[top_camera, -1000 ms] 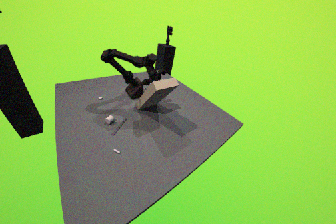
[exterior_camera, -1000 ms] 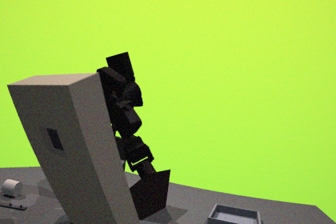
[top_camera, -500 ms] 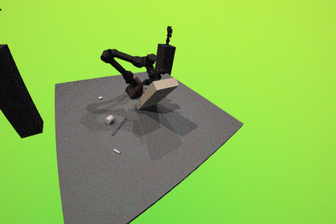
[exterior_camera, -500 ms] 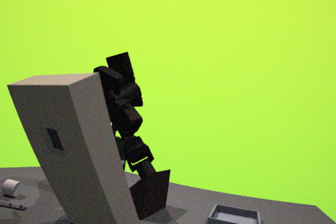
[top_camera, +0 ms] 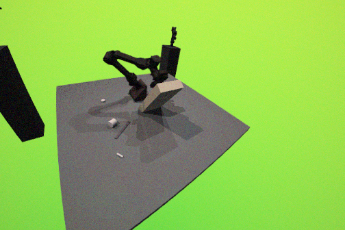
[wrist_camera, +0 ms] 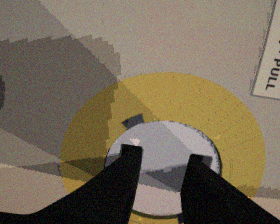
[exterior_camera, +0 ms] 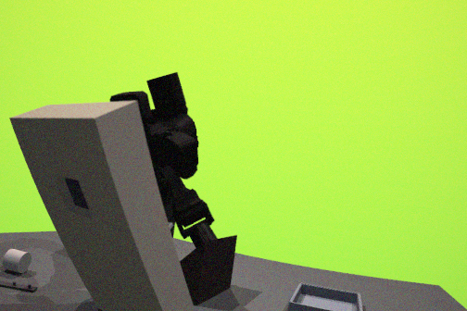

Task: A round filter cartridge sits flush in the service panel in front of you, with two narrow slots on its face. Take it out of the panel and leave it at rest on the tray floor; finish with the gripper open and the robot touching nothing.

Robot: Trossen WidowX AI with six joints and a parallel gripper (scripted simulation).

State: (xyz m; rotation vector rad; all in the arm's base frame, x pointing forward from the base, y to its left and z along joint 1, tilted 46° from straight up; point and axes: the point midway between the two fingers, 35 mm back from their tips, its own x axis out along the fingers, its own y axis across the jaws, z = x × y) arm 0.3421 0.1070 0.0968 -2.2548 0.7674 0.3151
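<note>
Now: the white round filter cartridge 10 mm below my gripper tip and 10 mm ahead of it. Round my gripper tip: beige service panel 80 mm below, 40 mm behind; then grey tray 420 mm behind, 280 mm to the left, 230 mm below; then white peg 360 mm to the right, 240 mm below, 170 mm ahead.
</note>
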